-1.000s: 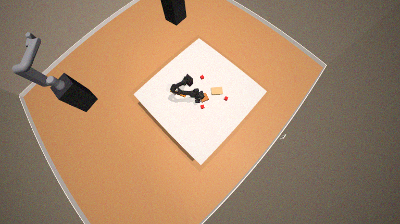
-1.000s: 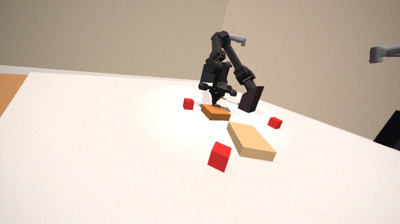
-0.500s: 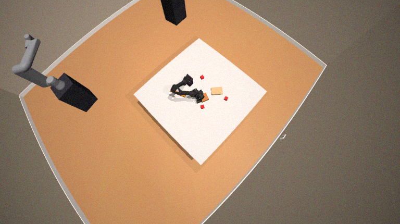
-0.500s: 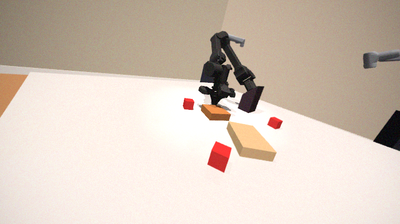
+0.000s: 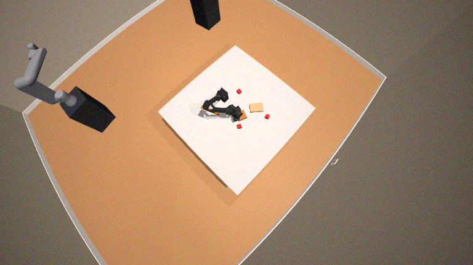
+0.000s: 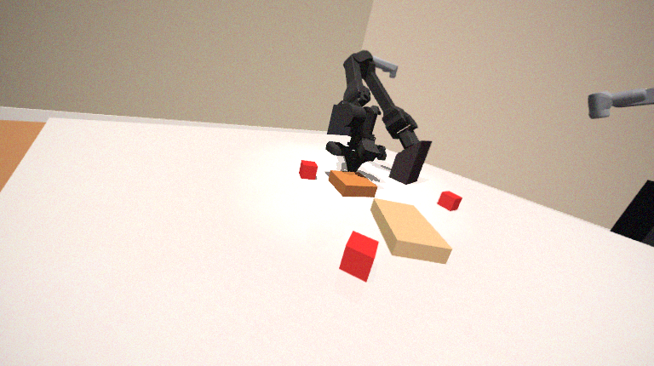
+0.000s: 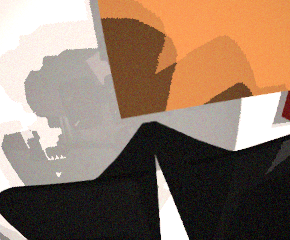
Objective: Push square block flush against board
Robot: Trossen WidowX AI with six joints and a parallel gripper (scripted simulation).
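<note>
My gripper tip is 6 cm short of the orange square block, 4 cm to the right of it and 1 cm below it. The rest, counted from my gripper tip: tan board: 14 cm ahead, 22 cm to the left, 1 cm above; orange strip: 24 cm behind, 11 cm to the right, 1 cm above.
</note>
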